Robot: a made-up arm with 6 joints. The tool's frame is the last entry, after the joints.
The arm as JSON. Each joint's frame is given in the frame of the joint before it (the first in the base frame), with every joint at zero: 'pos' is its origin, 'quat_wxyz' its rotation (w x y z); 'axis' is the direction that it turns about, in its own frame. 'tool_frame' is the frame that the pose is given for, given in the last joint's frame.
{
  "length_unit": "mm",
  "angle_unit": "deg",
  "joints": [
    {
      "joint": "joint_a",
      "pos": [
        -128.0,
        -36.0,
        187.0
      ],
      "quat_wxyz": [
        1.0,
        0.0,
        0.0,
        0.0
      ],
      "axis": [
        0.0,
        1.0,
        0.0
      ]
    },
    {
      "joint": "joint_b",
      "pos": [
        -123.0,
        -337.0,
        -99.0
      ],
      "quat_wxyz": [
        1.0,
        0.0,
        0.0,
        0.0
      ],
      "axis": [
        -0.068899,
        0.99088,
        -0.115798
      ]
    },
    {
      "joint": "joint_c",
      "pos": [
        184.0,
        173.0,
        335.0
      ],
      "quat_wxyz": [
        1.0,
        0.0,
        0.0,
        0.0
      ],
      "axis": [
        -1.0,
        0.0,
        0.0
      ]
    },
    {
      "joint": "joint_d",
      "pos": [
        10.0,
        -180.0,
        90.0
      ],
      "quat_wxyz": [
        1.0,
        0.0,
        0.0,
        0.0
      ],
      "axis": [
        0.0,
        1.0,
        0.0
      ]
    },
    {
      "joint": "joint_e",
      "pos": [
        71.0,
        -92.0,
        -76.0
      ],
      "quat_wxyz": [
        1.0,
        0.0,
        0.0,
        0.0
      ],
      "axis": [
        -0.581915,
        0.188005,
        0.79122
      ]
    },
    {
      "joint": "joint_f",
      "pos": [
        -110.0,
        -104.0,
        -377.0
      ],
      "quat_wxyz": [
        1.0,
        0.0,
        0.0,
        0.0
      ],
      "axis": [
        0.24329,
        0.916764,
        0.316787
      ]
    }
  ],
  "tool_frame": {
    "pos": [
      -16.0,
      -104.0,
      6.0
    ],
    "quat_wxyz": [
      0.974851,
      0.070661,
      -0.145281,
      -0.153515
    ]
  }
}
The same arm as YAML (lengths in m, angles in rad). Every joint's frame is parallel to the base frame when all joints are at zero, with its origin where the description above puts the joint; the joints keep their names.
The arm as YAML. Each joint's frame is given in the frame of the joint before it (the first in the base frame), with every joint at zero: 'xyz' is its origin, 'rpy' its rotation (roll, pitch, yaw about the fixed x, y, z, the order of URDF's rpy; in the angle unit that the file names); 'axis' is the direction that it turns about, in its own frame. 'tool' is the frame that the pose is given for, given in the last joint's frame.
units:
  length: m
  angle: rad
joints:
  - name: joint_a
    type: revolute
    origin:
      xyz: [-0.128, -0.036, 0.187]
      rpy: [0.0, 0.0, 0.0]
    axis: "+y"
  - name: joint_b
    type: revolute
    origin:
      xyz: [-0.123, -0.337, -0.099]
      rpy: [0.0, 0.0, 0.0]
    axis: [-0.068899, 0.99088, -0.115798]
  - name: joint_c
    type: revolute
    origin:
      xyz: [0.184, 0.173, 0.335]
      rpy: [0.0, 0.0, 0.0]
    axis: "-x"
  - name: joint_d
    type: revolute
    origin:
      xyz: [0.01, -0.18, 0.09]
      rpy: [0.0, 0.0, 0.0]
    axis: "+y"
  - name: joint_e
    type: revolute
    origin:
      xyz: [0.071, -0.092, -0.076]
      rpy: [0.0, 0.0, 0.0]
    axis: [-0.581915, 0.188005, 0.79122]
  - name: joint_f
    type: revolute
    origin:
      xyz: [-0.11, -0.104, -0.377]
      rpy: [0.0, 0.0, 0.0]
    axis: [0.24329, 0.916764, 0.316787]
tool:
  origin:
    xyz: [-0.016, -0.104, 0.006]
    rpy: [0.1901, -0.2646, -0.3378]

